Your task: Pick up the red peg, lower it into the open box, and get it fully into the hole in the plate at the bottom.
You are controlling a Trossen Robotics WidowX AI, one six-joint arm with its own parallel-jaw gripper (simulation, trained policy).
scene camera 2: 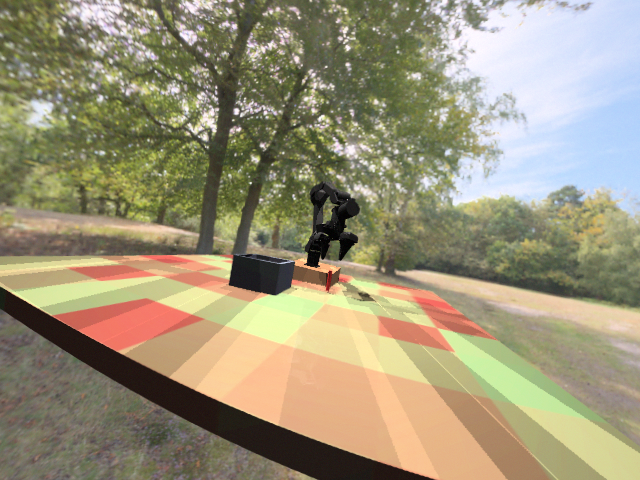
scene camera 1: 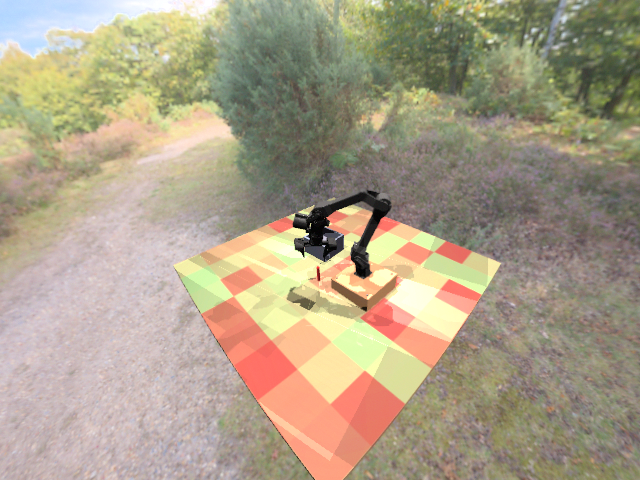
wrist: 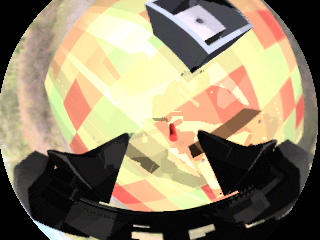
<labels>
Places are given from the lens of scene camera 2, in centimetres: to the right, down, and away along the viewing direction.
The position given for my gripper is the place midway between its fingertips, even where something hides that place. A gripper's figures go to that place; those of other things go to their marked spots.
my gripper (scene camera 2: 330, 260): 4, 8, 87
grey box (scene camera 2: 266, 274): -16, 10, 69
</labels>
